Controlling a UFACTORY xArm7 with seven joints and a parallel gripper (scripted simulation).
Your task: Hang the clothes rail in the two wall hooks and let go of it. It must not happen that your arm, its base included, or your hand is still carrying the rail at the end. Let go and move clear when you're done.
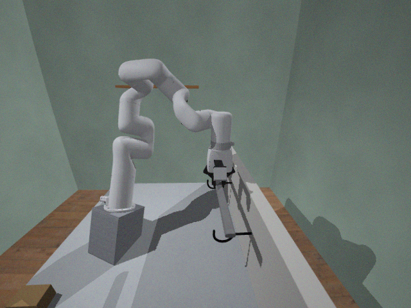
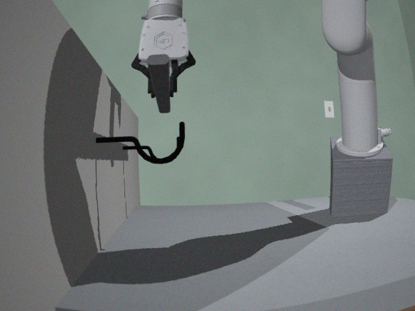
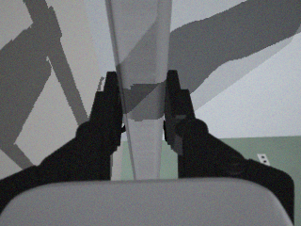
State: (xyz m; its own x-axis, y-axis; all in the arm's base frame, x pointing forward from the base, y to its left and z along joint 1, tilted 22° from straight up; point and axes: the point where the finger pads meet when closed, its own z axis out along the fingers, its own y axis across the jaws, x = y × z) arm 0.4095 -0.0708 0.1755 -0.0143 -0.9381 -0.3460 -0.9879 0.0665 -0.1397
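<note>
My hand is 10 mm above the clothes rail. From my hand the other things lie so: brown box: 620 mm behind, 280 mm to the right, 250 mm below; then blue object: 620 mm behind, 370 mm to the left, 260 mm below; then grey wall panel: 130 mm ahead, 510 mm below.
</note>
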